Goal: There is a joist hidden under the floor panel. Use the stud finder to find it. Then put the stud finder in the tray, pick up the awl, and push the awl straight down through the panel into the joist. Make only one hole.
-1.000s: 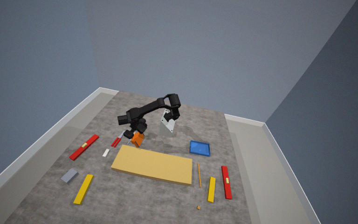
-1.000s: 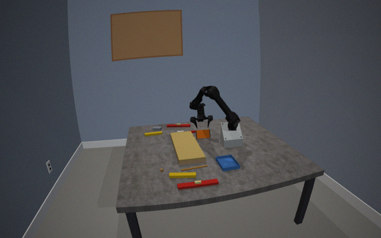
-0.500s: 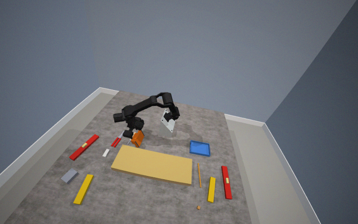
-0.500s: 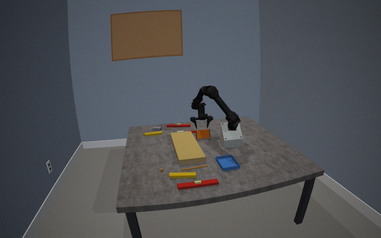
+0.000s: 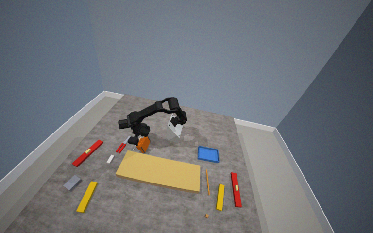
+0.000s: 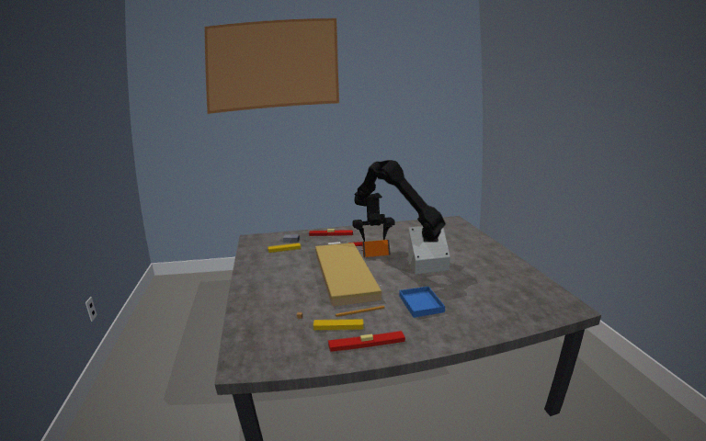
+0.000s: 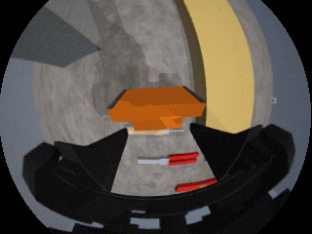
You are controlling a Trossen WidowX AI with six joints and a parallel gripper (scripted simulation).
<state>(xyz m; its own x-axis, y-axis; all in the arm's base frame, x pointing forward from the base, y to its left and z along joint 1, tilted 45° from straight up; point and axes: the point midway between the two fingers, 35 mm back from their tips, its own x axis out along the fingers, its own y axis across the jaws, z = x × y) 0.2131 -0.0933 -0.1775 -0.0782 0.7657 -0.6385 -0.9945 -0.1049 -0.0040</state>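
Right now my gripper tip is 40 mm above the orange stud finder, 10 mm to the right of it and 10 mm short of it. From my gripper tip the other things lie so: wooden-handled tool 50 mm below, 30 mm to the right, 10 mm ahead; then grey block 400 mm ahead, 230 mm to the right, 50 mm below; then white piece 180 mm ahead, 130 mm to the right, 50 mm below.
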